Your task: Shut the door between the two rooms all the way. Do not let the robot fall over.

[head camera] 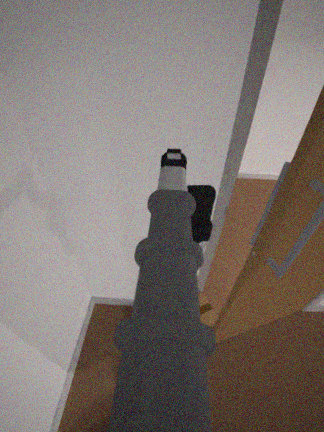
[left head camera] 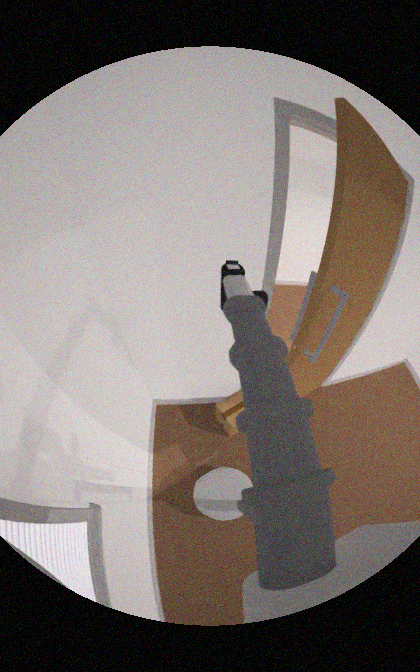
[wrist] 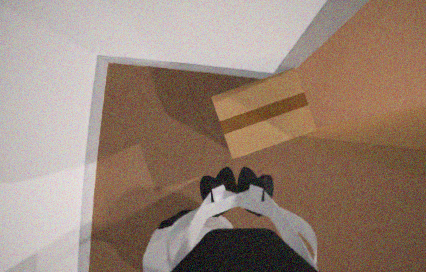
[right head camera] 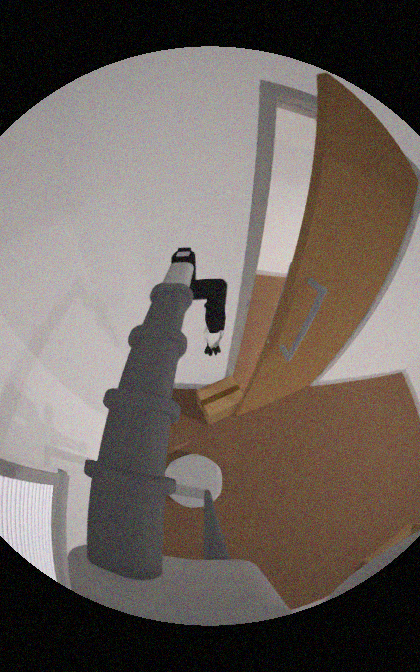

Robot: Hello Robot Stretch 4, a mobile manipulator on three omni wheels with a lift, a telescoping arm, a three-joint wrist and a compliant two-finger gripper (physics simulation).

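Frame: origin at the robot's base, x back, y right, z up, level; millimetres.
Where they show: gripper, fingertip midpoint: (wrist: 236,182) (right head camera: 211,353); robot's base, link origin: (left head camera: 222,492) (right head camera: 193,479).
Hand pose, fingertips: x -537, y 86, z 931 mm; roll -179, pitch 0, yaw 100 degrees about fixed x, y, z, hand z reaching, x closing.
Each offset is from my fingertips to the top centre of the thing. "*": to the spot under its first point.
The brown door (head camera: 270,290) (left head camera: 365,200) (right head camera: 360,200) stands open at the right, with a gap between its free edge and the grey door frame (head camera: 247,110) (left head camera: 281,175) (right head camera: 260,175). A grey bar handle {* dx +16, dy +324, dz +177 mm} (head camera: 302,241) (left head camera: 330,327) (right head camera: 308,322) is on its near face. My gripper (right head camera: 212,351) (wrist: 236,182) points down at the end of the long extended arm, left of the frame and apart from the door. Its fingertips are nearly together with nothing seen between them. In the head and left head views the fingers are hidden.
A cardboard box {dx -118, dy +88, dz -681 mm} (left head camera: 230,407) (right head camera: 220,400) (wrist: 265,112) with a darker tape stripe sits on the floor at the foot of the frame, close to the door's lower edge. The extended arm (head camera: 165,300) (left head camera: 290,450) (right head camera: 132,450) reaches forward. White walls meet at the left; a blinds-covered window (left head camera: 50,545) (right head camera: 25,510) is at lower left.
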